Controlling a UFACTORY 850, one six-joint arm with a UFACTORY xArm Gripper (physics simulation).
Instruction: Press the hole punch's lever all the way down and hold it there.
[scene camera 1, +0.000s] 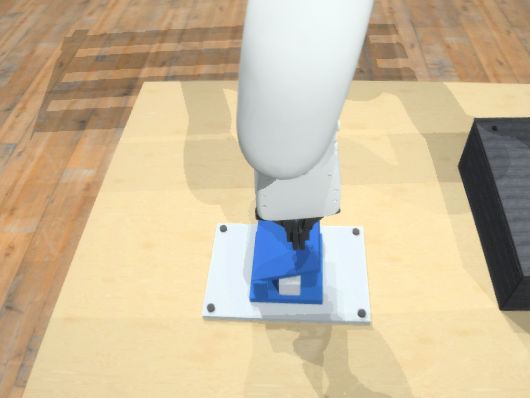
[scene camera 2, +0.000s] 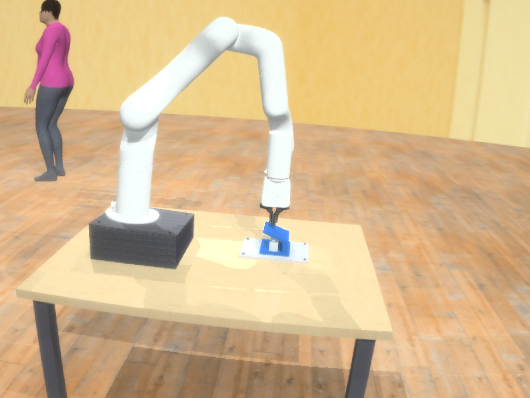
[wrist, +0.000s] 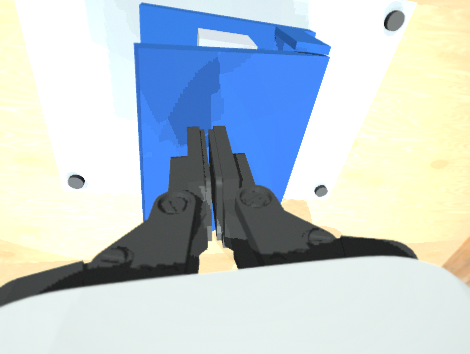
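The hole punch has a blue lever (scene camera 1: 275, 252) (scene camera 2: 279, 234) (wrist: 265, 100) over a blue base (scene camera 1: 310, 298) (scene camera 2: 285, 252) (wrist: 167, 27). The lever slopes, with its side toward the robot's mount raised, and a gap shows under it in both scene views. A white block (scene camera 1: 290, 286) (scene camera 2: 273, 246) (wrist: 225, 39) sits beneath it. My gripper (scene camera 1: 298, 247) (scene camera 2: 273, 224) (wrist: 206, 155) is shut with nothing between the fingers. It points down, with its tips at the lever's top face, toward the raised side. Whether the tips touch is hard to tell.
The punch stands on a white plate (scene camera 1: 345, 280) (scene camera 2: 300, 253) (wrist: 345, 85) with dark bolts at its corners, on the wooden table (scene camera 1: 125, 280) (scene camera 2: 225, 300). The robot's dark mount box (scene camera 1: 480, 220) (scene camera 2: 135, 247) stands to one side. A person (scene camera 2: 56, 60) stands behind the table.
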